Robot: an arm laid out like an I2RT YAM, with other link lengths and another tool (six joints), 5 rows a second.
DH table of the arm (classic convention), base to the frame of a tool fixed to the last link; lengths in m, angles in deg. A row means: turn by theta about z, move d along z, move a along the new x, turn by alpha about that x. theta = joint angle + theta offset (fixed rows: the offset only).
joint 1: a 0.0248, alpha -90, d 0.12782, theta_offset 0
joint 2: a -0.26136, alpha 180, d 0, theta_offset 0
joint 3: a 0.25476, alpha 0, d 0, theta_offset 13.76
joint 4: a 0.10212, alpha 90, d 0.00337, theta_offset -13.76
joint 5: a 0, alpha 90, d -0.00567, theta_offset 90
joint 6: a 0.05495, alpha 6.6, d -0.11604, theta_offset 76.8
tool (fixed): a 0, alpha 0, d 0.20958, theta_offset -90
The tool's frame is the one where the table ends.
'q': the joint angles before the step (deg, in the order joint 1, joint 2, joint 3, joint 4, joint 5, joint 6). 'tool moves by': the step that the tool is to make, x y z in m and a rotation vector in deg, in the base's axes. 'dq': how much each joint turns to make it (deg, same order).
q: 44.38, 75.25, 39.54, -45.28, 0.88, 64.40
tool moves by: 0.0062, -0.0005, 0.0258, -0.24, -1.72, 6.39
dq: 0.52, -1.56, 5.21, -5.60, 0.38, -6.02
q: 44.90, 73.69, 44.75, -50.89, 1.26, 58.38
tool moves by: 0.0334, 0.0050, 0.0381, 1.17, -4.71, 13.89
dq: -1.56, 1.89, 10.36, -4.03, -0.94, -15.61
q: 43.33, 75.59, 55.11, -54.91, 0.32, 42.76
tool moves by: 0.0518, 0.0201, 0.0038, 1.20, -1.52, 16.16
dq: -2.21, 10.39, 9.62, 2.08, -4.75, -17.76
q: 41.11, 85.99, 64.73, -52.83, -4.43, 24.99
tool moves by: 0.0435, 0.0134, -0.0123, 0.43, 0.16, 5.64
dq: -2.80, 9.67, 7.13, 1.88, -2.69, -8.05
